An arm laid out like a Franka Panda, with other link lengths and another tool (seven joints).
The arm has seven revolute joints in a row. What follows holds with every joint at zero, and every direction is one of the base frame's.
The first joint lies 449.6 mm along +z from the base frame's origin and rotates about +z.
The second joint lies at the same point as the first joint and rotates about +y.
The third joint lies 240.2 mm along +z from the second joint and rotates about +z.
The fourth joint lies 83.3 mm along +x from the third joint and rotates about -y.
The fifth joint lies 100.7 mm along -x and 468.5 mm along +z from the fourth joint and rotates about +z.
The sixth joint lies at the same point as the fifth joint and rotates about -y.
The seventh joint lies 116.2 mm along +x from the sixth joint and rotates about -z.
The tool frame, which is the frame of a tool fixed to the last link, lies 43 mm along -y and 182.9 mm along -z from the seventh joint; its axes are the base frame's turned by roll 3.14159, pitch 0.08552 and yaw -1.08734 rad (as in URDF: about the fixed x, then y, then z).
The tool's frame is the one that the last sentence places.
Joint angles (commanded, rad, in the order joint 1, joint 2, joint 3, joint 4, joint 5, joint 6, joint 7), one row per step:
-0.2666 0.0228 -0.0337 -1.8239 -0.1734 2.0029 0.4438
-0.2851 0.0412 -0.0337 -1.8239 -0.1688 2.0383 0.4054
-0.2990 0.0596 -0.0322 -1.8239 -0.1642 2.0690 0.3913
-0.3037 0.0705 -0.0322 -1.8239 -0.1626 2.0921 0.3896
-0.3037 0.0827 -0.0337 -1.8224 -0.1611 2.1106 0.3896
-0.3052 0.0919 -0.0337 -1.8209 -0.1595 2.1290 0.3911
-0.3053 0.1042 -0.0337 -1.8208 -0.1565 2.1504 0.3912
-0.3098 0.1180 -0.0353 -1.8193 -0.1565 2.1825 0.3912
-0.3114 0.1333 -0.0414 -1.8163 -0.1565 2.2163 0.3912
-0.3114 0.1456 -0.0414 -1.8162 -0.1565 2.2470 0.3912
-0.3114 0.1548 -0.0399 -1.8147 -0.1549 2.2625 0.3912
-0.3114 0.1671 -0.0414 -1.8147 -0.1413 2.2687 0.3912
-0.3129 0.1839 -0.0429 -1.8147 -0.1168 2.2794 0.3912
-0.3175 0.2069 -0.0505 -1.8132 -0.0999 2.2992 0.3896
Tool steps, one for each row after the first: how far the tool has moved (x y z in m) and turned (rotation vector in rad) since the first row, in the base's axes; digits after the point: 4 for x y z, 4 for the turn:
0.0030 -0.0135 -0.0083 -0.0041 -0.0098 0.0234
0.0057 -0.0223 -0.0174 -0.0047 -0.0199 0.0282
0.0085 -0.0260 -0.0222 -0.0067 -0.0316 0.0283
0.0116 -0.0274 -0.0276 -0.0076 -0.0393 0.0292
0.0146 -0.0288 -0.0309 -0.0089 -0.0502 0.0285
0.0181 -0.0292 -0.0370 -0.0086 -0.0598 0.0305
0.0218 -0.0342 -0.0416 -0.0144 -0.0784 0.0293
0.0253 -0.0403 -0.0461 -0.0215 -0.0983 0.0268
0.0300 -0.0410 -0.0506 -0.0265 -0.1157 0.0315
0.0330 -0.0404 -0.0543 -0.0269 -0.1237 0.0346
0.0334 -0.0405 -0.0631 -0.0138 -0.1223 0.0278
0.0339 -0.0409 -0.0751 0.0082 -0.1244 0.0148
0.0329 -0.0486 -0.0889 0.0202 -0.1275 -0.0015

